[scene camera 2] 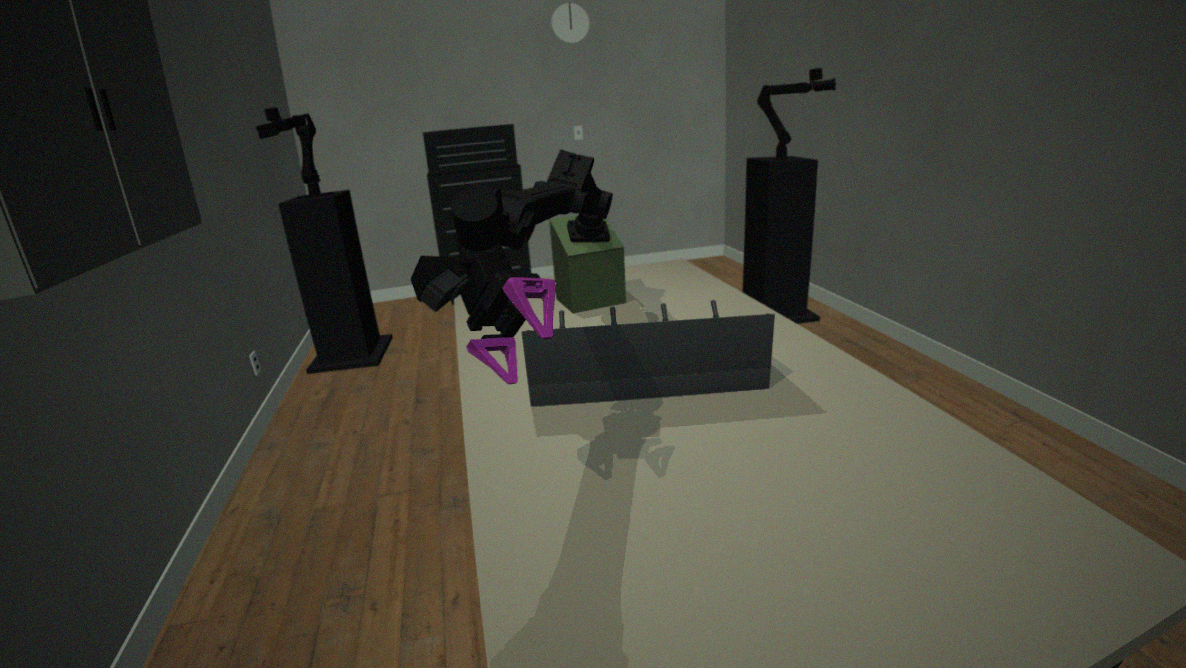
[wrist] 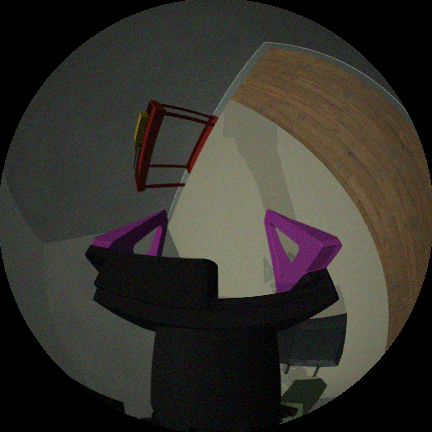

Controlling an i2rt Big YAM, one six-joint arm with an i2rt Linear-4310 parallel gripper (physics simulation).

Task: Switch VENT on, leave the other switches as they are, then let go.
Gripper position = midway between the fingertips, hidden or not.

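Note:
My gripper (scene camera 2: 529, 362) is there in the scene camera, and I find my gripper (wrist: 215, 214) in the wrist view as well. There is also a dark switch panel (scene camera 2: 615, 362), and the wrist view lets me see the dark switch panel (wrist: 317, 342) too.

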